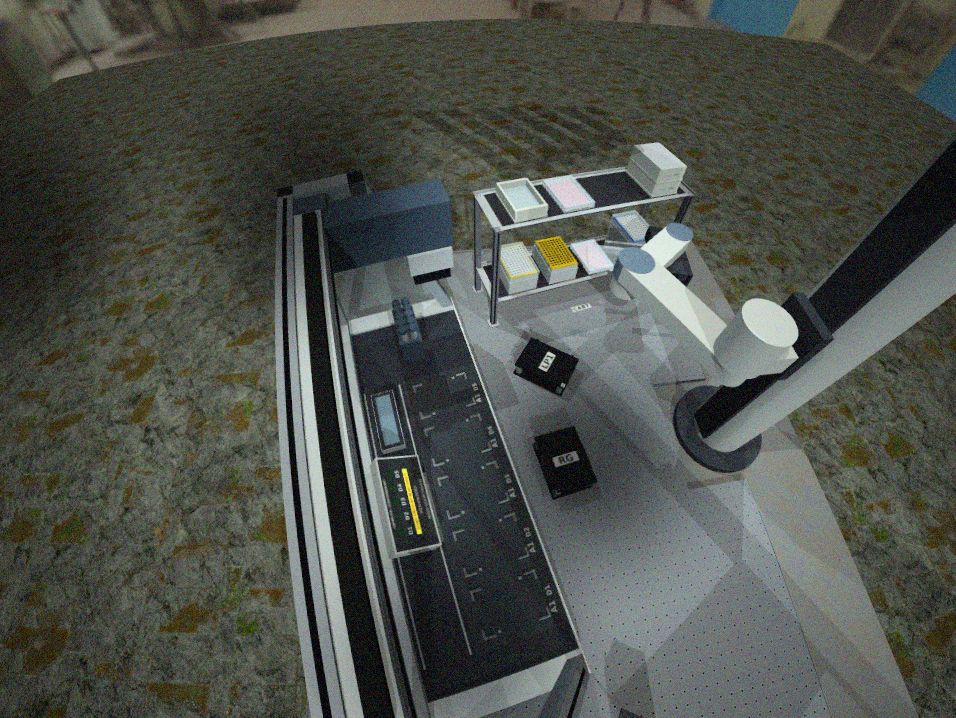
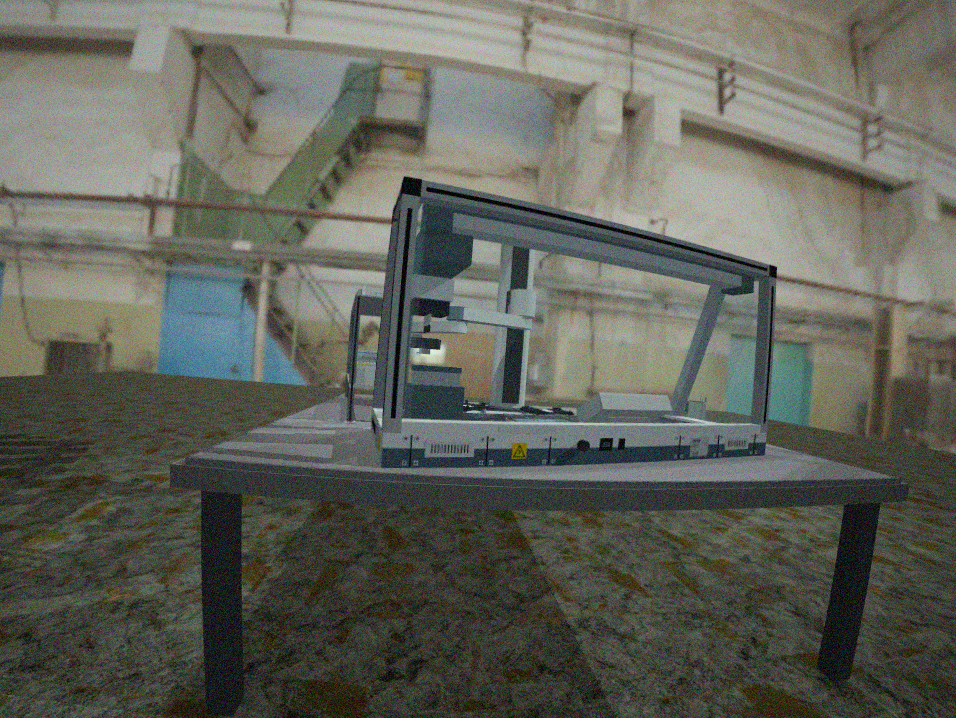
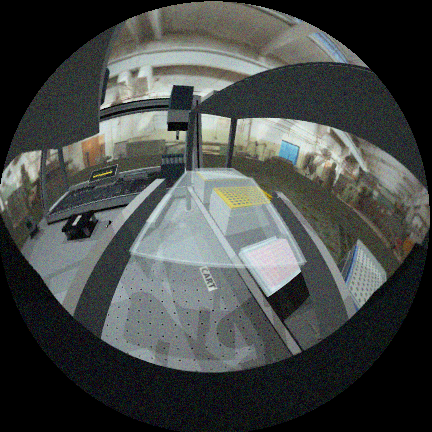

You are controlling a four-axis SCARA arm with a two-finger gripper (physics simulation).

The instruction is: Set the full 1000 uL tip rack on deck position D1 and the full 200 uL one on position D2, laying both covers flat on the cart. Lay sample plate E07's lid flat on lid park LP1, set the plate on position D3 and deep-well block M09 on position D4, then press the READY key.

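Observation:
My gripper (image 3: 219, 192) (image 2: 425, 344) is shut on a clear cover (image 3: 170, 240), held above the cart in front of the shelf rack. On the lower shelf are the blue-edged tip rack (image 1: 632, 225) (image 3: 367, 280), its white tips showing, a yellow-rimmed rack with white tips (image 1: 517, 266), a yellow rack with dark holes (image 1: 555, 257) (image 3: 240, 197), and a pink plate (image 1: 591, 256) (image 3: 272, 265). Another pink plate (image 1: 568, 193) and stacked white blocks (image 1: 656, 170) stand on the upper shelf. Plate and block labels are unreadable. Lid park LP1 (image 1: 535, 378) and the deck (image 1: 471, 494) bear no labware.
The shelf rack (image 1: 493, 278) has upright posts and an upper shelf close to the arm. An open pale tray (image 1: 521, 198) stands at its left end. A black block marked RG (image 1: 568, 479) is near LP1. A dark gantry head (image 1: 394, 220) hangs at the deck's far end.

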